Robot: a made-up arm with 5 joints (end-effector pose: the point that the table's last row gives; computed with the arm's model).
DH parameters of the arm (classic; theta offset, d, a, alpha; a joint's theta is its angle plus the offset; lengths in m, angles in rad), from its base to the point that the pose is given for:
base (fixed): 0 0.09 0 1.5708
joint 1: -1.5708 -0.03 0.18 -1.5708
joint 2: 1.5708 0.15 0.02 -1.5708
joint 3: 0 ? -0.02 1.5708
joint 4: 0 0.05 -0.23 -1.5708
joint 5: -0.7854 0 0.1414 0
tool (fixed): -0.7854 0.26 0 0
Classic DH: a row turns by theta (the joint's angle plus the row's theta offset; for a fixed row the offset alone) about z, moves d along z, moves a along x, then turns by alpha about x.
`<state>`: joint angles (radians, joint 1 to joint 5).
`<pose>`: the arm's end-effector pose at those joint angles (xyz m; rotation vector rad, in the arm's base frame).
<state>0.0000 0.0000 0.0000 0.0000 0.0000</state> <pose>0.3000 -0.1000 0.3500 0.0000 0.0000 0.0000</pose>
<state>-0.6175 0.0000 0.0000 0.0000 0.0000</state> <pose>0.3951 -0.1000 0.1283 0.0000 0.6175 0.0000</pose>
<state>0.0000 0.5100 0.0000 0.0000 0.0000</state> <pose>0.3000 -0.2983 0.2305 0.5100 0.0000 0.0000</pose>
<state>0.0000 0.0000 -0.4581 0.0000 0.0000</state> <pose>0.2182 -0.1509 0.3500 0.0000 0.0000 -0.4581</pose>
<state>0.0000 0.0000 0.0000 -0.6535 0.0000</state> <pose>0.3000 0.0848 0.3755 -0.6535 0.0000 0.0000</pose>
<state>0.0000 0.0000 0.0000 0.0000 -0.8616</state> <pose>0.3410 -0.2108 0.3500 0.0000 0.0000 -0.8616</pose>
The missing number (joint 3, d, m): 0.18
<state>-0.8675 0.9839 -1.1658 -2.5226 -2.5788</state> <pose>0.4066 -0.0258 -0.2904 -2.1376 -0.6537 -0.5322</pose>
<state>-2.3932 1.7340 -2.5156 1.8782 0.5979</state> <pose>0.0286 -0.0119 0.1366 -2.1200 0.3875 -1.6227</pose>
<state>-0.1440 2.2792 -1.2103 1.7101 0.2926</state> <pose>-0.1035 0.1185 -0.2426 -1.9538 -0.0820 1.7436</pose>
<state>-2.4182 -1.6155 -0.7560 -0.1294 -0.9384</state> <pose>-0.0413 0.5124 -0.0539 -1.5062 0.4328 0.6958</pose>
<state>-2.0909 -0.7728 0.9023 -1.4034 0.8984</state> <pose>-0.0728 0.3792 0.1348 -0.2680 -0.8367 -2.8161</pose>
